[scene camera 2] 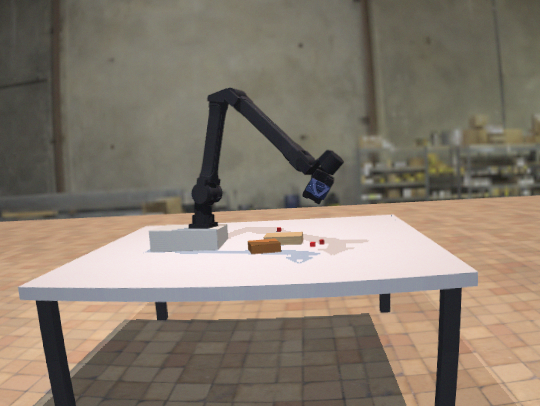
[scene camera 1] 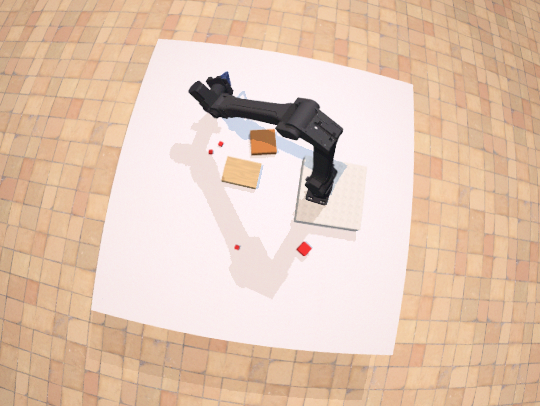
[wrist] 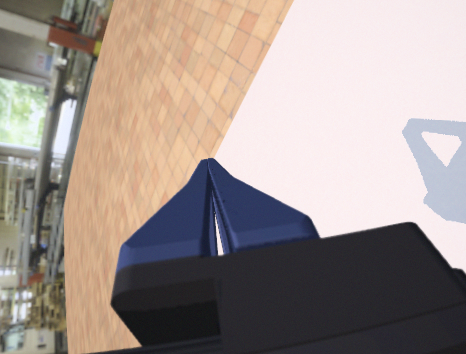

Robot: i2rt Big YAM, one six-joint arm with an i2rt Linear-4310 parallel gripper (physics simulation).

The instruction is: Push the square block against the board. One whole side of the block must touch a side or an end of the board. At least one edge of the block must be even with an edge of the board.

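Frame: origin at the arm's base, x right, y ahead, z up, level; millimetres.
Seen in the pictures: gripper, fingertip midpoint: (scene camera 2: 316,196) (scene camera 1: 226,72) (wrist: 208,169); arm's base, origin of the base link: (scene camera 2: 203,227) (scene camera 1: 319,188).
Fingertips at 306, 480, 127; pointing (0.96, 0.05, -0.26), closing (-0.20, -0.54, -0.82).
Observation:
Offsets run from my fingertips to a thing's top centre, as dx, dy, dz.
The square block {-175, -214, -166} (scene camera 1: 263,145) (scene camera 2: 264,246) is orange-brown and lies flat on the table. The board {-326, -170, -166} (scene camera 1: 242,172) (scene camera 2: 291,238) is a light wooden rectangle lying flat beside it. In the scene camera 1 view the block is above and right of the board, with a narrow gap between them and their facing sides at a slight angle. My gripper (scene camera 1: 227,74) (scene camera 2: 318,200) (wrist: 208,169) is shut with its blue fingertips together and empty. It hangs well above the table, up and left of the block in the scene camera 1 view. Neither block nor board shows in the wrist view.
Two tiny red cubes {-233, -50, -181} (scene camera 1: 220,144) {-278, -21, -181} (scene camera 1: 211,152) lie left of the block. Another tiny red cube {-614, -243, -181} (scene camera 1: 237,247) and a larger red block {-544, -493, -157} (scene camera 1: 304,249) lie lower in the scene camera 1 view. The arm stands on a pale base slab (scene camera 1: 350,200) (scene camera 2: 182,240).

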